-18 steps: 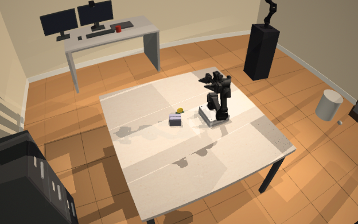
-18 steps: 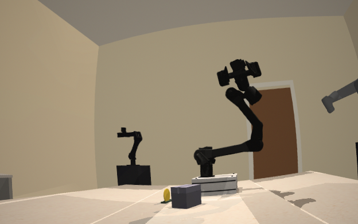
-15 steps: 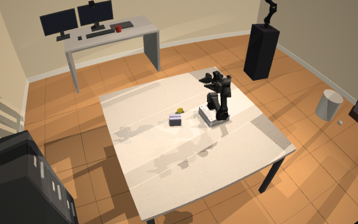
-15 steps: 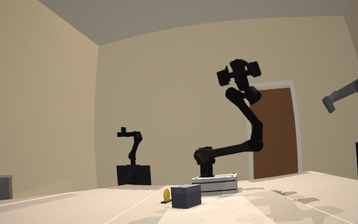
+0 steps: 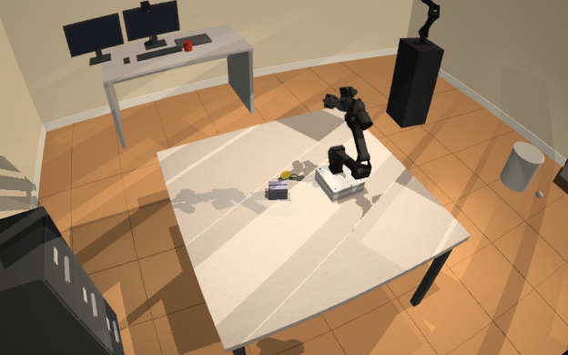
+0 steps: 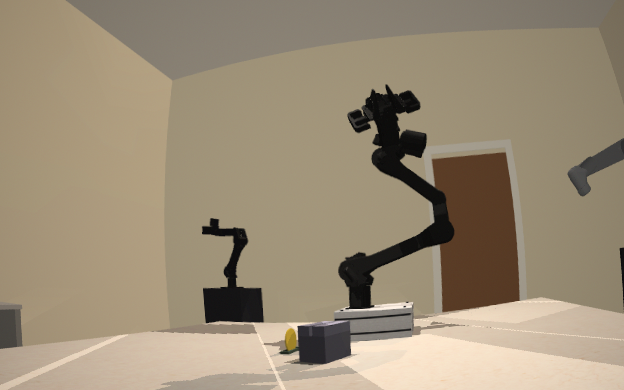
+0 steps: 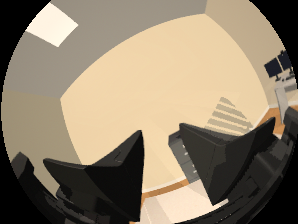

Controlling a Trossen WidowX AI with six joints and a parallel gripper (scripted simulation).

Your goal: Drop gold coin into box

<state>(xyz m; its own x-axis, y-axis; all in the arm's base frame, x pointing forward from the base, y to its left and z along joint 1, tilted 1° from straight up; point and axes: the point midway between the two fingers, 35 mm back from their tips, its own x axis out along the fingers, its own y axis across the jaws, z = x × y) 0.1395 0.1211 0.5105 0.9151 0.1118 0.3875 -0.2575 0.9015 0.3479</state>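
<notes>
Right now the gold coin is 80 mm ahead of my gripper tip, 230 mm to the right of it and 570 mm below it.
</notes>
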